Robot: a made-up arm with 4 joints.
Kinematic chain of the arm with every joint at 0, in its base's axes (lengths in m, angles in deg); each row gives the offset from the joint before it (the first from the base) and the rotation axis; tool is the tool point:
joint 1: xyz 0 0 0.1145 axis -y
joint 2: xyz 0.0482 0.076 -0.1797 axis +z
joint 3: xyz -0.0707 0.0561 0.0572 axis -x
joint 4: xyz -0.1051 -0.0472 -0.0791 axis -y
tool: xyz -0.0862 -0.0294 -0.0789
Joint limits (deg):
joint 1: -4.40..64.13
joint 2: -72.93..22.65
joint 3: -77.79..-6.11
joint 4: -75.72..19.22
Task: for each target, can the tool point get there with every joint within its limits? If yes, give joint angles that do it. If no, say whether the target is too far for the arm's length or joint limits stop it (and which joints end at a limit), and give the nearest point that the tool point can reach.
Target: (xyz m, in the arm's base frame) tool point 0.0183 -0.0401 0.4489
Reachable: no: joint limits stop it (at a limit: joint 1, joint 2, joint 3, joint 4) | nearest point -0.2077 -0.0464 -0.0155 | short by 0.517 m
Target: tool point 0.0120 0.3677 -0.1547
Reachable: yes | joints 11.55 -43.06 -59.95 -2.34
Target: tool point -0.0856 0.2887 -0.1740
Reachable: yes | joints 12.10 -41.09 -23.39 -21.32
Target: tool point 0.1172 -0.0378 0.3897
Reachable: no: joint limits stop it (at a limit: joint 1, joint 2, joint 3, joint 4) | nearest point 0.2945 0.3610 0.1812 | short by 0.484 m
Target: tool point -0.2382 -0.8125 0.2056
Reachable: no: too far | nearest point -0.2077 -0.0464 -0.0155 | short by 0.798 m
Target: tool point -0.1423 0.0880 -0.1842
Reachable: yes | joints 23.73 11.46 -62.90 -53.86
